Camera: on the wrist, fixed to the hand. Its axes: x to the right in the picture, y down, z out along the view.
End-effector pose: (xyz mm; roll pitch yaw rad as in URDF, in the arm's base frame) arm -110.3 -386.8 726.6 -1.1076 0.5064 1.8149
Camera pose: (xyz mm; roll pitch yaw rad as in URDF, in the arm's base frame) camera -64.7 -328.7 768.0 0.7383 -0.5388 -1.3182
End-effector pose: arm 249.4 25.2 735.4 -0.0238 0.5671 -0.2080
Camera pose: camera 236.5 -52.5 704.3 -0.3620 -0.5755 2.9719
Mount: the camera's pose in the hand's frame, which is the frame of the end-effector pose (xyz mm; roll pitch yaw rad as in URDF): 19.6 -78.1 -26.2 -0.3652 -0.0080 -3.1093
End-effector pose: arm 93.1 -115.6 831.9 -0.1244 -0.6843 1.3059
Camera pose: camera 177.7 -112.1 831.7 -0.2158 0.6720 -1.7960
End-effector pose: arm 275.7 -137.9 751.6 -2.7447 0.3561 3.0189
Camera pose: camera 231.1 -194.8 795.7 2.3920 -0.3610 -0.1578
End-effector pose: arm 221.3 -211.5 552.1 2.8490 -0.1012 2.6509
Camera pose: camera 165.5 -275.1 556.6 3.0660 0.1181 -0.5195
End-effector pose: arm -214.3 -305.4 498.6 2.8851 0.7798 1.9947
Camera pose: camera -296.5 -323.0 488.8 3.0612 -0.7635 -1.1873
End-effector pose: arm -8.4 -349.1 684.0 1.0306 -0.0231 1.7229
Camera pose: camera 5.8 -325.2 604.0 -1.3949 0.0467 -1.3952
